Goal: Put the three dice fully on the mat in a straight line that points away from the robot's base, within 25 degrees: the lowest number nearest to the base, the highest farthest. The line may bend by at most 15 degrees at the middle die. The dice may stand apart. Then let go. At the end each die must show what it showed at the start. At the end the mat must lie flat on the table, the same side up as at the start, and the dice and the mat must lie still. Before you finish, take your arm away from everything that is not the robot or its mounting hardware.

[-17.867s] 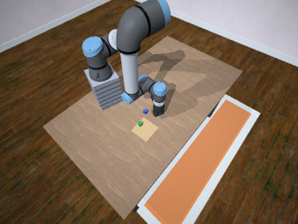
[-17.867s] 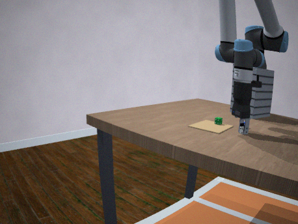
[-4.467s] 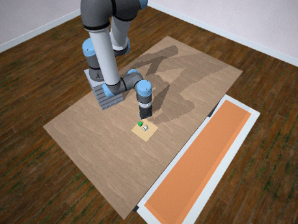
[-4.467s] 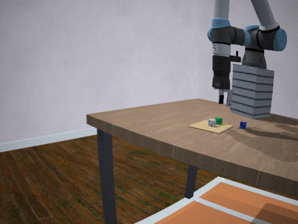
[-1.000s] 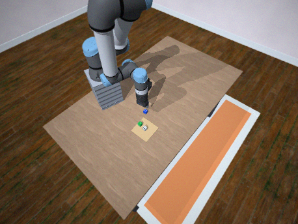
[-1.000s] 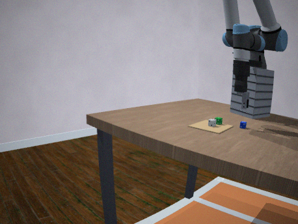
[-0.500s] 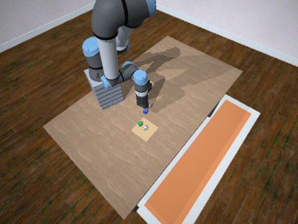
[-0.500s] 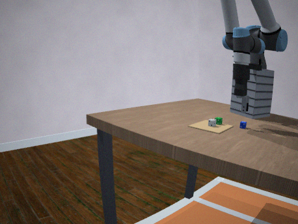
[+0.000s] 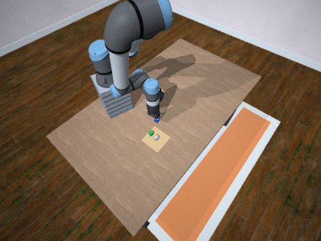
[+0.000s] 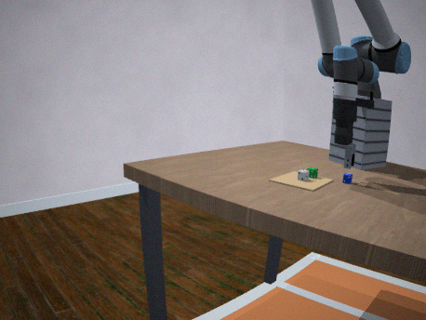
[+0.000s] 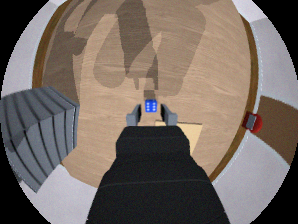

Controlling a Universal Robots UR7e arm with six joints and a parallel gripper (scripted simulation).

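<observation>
My hand is 5 cm above the blue die. The rest, counted from my hand: tan mat 11 cm to the right, 9 cm ahead, 6 cm below; green die 11 cm to the right, 5 cm below, 4 cm ahead; white die 11 cm to the right, 9 cm ahead, 5 cm below.
</observation>
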